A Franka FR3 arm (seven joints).
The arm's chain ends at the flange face. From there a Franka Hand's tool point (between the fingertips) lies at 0.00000 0.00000 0.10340 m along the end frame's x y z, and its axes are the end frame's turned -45 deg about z.
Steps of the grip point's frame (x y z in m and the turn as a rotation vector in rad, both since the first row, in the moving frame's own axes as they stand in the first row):
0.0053, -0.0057, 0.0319, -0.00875, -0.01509, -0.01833
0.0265, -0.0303, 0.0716, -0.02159, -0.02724, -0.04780
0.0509, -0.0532, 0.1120, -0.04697, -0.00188, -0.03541
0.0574, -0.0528, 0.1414, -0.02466, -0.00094, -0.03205
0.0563, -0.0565, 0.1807, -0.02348, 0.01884, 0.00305
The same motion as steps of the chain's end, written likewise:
0.0002, -0.0095, 0.0319, -0.01686, -0.00448, -0.01833
-0.0024, -0.0437, 0.0717, -0.03453, -0.00400, -0.04780
-0.0050, -0.0771, 0.1121, -0.03454, 0.03188, -0.03541
0.0015, -0.0798, 0.1414, -0.01810, 0.01677, -0.03205
-0.0032, -0.0801, 0.1807, -0.00328, 0.02992, 0.00305

